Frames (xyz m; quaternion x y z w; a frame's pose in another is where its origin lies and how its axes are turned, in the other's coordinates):
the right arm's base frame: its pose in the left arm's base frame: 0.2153 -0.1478 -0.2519 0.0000 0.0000 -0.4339 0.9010
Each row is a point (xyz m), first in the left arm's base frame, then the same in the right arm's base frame.
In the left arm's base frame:
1: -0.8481 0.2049 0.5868
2: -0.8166 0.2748 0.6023
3: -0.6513 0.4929 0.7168
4: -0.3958 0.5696 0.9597
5: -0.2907 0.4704 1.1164
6: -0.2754 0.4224 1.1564
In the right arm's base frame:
1: -0.9388 -0.6115 0.8387
2: -0.9738 -0.5433 0.8542
3: -1.0412 -0.2781 0.9687
4: -0.9419 -0.0305 1.2116
5: -0.7988 -0.0102 1.3683
6: -0.7517 -0.0281 1.4083

